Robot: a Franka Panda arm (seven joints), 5 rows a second.
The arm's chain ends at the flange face. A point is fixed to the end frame.
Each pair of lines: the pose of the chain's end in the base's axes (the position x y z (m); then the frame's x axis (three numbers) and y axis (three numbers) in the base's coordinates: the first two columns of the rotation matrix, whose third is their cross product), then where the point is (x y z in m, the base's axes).
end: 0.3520 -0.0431 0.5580 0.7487 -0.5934 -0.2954 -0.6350 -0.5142 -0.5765
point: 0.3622 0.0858 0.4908
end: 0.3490 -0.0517 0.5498 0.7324 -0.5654 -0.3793 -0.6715 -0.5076 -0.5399
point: 0.3509 0.0797 0.4868
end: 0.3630 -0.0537 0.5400 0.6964 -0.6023 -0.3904 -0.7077 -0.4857 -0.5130
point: 0.3688 0.0766 0.4749
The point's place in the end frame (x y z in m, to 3 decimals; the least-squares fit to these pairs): -0.049 -0.034 0.133
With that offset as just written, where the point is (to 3 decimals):
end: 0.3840 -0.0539 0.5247 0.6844 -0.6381 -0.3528 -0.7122 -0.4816 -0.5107
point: 0.395 0.074 0.455
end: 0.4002 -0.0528 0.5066 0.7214 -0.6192 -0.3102 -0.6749 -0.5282 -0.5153
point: 0.408 0.073 0.433
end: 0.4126 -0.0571 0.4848 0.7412 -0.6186 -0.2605 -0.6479 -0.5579 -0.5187
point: 0.422 0.066 0.407
